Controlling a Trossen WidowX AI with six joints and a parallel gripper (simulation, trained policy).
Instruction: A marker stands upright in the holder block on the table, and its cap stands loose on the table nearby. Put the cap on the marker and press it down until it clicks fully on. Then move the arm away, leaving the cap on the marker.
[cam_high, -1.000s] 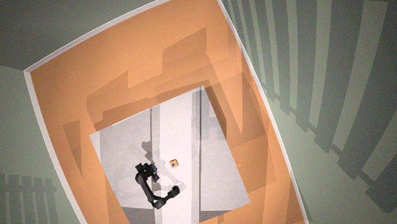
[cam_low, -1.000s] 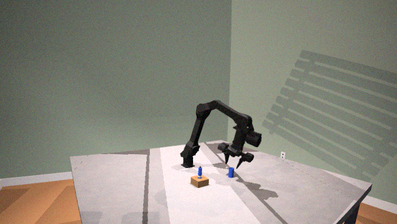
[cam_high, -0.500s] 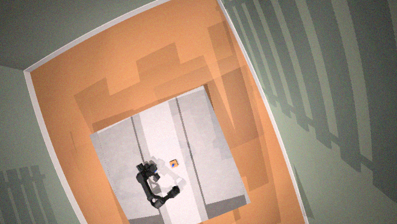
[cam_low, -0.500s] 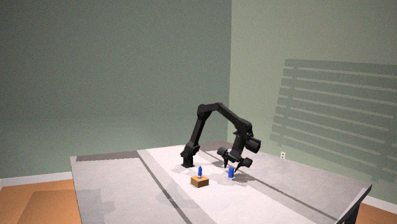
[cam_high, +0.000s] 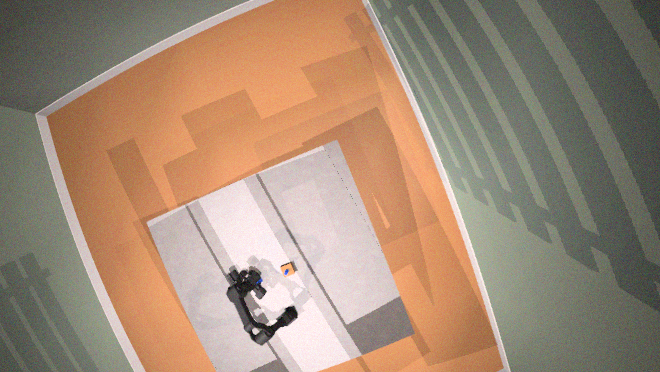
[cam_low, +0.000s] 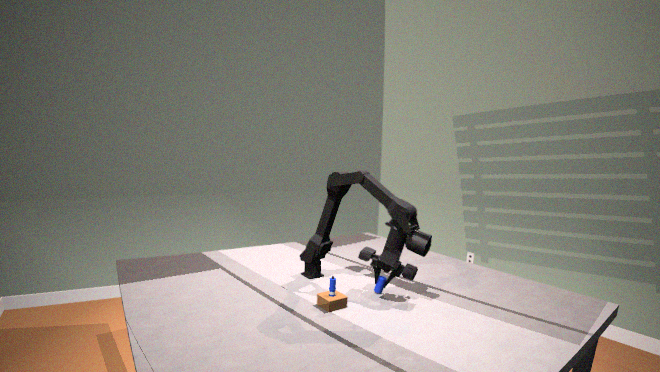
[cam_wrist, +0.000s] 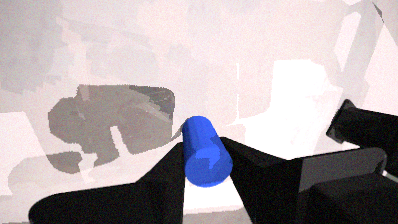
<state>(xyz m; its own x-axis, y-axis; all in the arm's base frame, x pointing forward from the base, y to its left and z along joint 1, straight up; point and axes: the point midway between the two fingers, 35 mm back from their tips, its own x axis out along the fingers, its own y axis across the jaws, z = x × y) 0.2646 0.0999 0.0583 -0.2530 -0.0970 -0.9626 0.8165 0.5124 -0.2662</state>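
Now: gripper tip 190 mm to the left of the holder block and 10 mm above it. Round my gripper tip: blue cap: 10 mm above.
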